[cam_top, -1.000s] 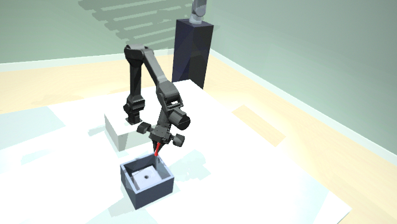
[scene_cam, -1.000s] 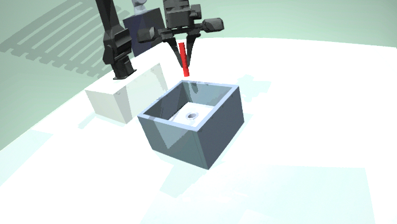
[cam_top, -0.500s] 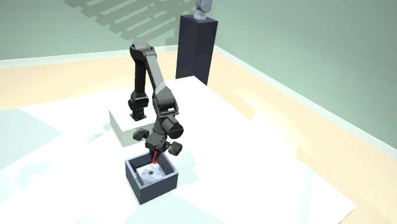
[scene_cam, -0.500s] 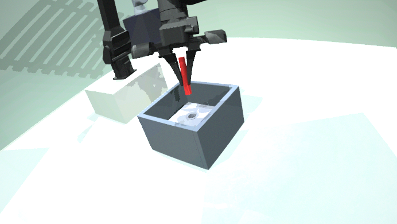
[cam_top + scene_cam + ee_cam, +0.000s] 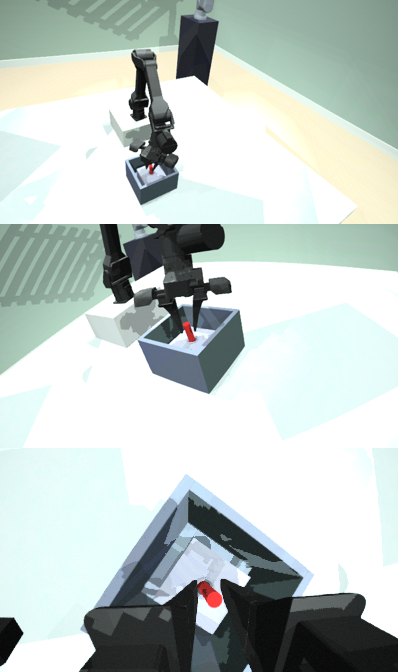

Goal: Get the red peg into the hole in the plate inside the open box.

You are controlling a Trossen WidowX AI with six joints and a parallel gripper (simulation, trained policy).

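Right now the red peg is 1 cm to the left of my gripper tip and 2 cm below it. Round my gripper tip: grey box (1 cm to the left, 6 cm below).
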